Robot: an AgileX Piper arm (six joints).
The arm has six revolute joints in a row. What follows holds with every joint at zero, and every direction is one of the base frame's.
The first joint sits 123 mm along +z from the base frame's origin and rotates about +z.
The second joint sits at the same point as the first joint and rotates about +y.
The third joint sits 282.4 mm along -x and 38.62 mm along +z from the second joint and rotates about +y.
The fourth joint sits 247.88 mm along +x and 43.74 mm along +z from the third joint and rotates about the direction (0.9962, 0, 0.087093).
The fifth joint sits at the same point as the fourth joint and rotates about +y.
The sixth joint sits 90.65 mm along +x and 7.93 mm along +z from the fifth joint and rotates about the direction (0.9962, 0, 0.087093).
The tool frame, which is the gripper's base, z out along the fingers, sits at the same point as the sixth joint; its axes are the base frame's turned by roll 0, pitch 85.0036 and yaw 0 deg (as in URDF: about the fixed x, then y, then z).
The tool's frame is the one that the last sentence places.
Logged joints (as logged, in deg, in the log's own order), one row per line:
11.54 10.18 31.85 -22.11 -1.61 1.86
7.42 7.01 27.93 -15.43 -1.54 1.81
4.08 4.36 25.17 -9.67 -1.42 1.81
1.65 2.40 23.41 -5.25 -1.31 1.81
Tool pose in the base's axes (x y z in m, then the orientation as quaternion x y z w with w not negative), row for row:
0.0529 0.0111 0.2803 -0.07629 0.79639 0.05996 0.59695
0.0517 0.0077 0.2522 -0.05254 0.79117 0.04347 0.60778
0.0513 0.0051 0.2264 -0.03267 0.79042 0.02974 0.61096
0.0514 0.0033 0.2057 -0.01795 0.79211 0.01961 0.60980
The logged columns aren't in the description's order. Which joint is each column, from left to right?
Columns, left to right: joint 2, joint 1, joint 5, joint 3, joint 6, joint 4.
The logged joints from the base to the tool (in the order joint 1, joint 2, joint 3, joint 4, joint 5, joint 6), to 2 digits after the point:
10.18 11.54 -22.11 1.86 31.85 -1.61
7.01 7.42 -15.43 1.81 27.93 -1.54
4.36 4.08 -9.67 1.81 25.17 -1.42
2.40 1.65 -5.25 1.81 23.41 -1.31

